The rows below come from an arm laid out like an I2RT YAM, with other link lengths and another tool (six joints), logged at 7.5 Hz.
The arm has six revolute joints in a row. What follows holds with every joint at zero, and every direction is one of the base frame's. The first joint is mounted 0.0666 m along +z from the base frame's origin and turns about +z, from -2.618 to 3.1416 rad. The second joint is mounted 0.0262 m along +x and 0.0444 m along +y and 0.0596 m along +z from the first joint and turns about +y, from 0 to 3.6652 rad. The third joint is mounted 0.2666 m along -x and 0.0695 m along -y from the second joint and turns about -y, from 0 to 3.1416 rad. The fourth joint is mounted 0.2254 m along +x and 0.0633 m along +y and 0.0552 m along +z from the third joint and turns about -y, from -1.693 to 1.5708 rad. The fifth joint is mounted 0.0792 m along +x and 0.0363 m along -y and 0.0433 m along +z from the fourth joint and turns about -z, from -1.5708 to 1.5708 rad. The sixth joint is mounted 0.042 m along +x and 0.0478 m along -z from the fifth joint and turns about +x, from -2.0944 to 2.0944 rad. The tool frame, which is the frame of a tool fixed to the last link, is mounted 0.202 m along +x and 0.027 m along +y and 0.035 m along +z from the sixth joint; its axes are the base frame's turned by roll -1.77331, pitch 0.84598 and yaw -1.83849 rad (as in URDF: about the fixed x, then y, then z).
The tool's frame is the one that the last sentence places.
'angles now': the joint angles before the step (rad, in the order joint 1, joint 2, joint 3, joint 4, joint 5, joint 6). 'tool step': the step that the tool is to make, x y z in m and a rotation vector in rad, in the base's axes. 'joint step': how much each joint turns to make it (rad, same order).
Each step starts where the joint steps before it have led.
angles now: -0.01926 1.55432 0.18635 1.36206 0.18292 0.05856
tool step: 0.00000 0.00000 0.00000 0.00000 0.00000 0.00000
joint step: 0.00000 0.00000 0.00000 0.00000 0.00000 0.00000
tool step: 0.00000 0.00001 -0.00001 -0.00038 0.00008 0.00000
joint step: -0.00002 -0.00001 -0.00001 -0.00001 -0.00001 -0.00039
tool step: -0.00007 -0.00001 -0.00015 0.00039 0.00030 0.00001
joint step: 0.00000 0.00000 -0.00038 0.00000 -0.00001 0.00039
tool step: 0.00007 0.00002 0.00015 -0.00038 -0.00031 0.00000
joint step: 0.00004 0.00003 0.00037 0.00004 0.00004 -0.00038
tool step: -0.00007 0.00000 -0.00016 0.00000 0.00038 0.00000
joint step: -0.00001 -0.00001 -0.00039 0.00000 -0.00001 -0.00001
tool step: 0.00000 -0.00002 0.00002 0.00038 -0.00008 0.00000
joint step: -0.00003 -0.00007 0.00003 -0.00010 -0.00004 0.00039
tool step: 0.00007 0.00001 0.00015 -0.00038 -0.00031 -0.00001
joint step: 0.00000 0.00003 0.00037 0.00004 0.00002 -0.00038
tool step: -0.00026 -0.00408 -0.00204 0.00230 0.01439 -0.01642
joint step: 0.00001 -0.02281 0.00533 -0.04301 0.01640 0.00228
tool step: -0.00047 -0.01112 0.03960 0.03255 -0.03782 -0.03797
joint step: -0.00342 -0.18776 0.08355 -0.24155 0.03435 0.03434
